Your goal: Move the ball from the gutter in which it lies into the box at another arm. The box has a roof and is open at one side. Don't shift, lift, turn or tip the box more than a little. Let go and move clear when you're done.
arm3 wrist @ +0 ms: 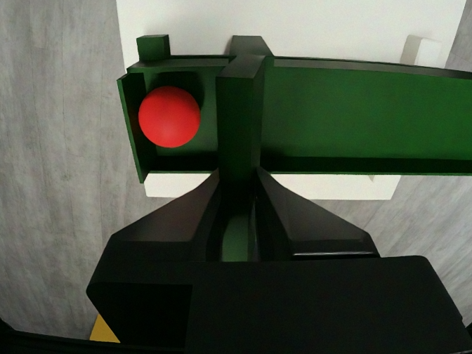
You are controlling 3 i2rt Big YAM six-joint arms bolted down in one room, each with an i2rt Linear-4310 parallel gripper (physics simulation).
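Note:
The red ball lies in the left end of the green gutter, between its end wall and the green bar that stands across the channel. The arm3 gripper has its two dark fingers against the two sides of the green bar's handle and is shut on it, to the right of the ball and apart from it. The lower part of the handle runs back between the fingers. The right end of the gutter lies beyond the view's edge. The box, arm1's gripper and arm2's gripper do not show.
The gutter lies over a white table top, with a small white block behind it at the right. A green block sticks up at its back left corner. A yellow piece shows at the lower left on the grey floor.

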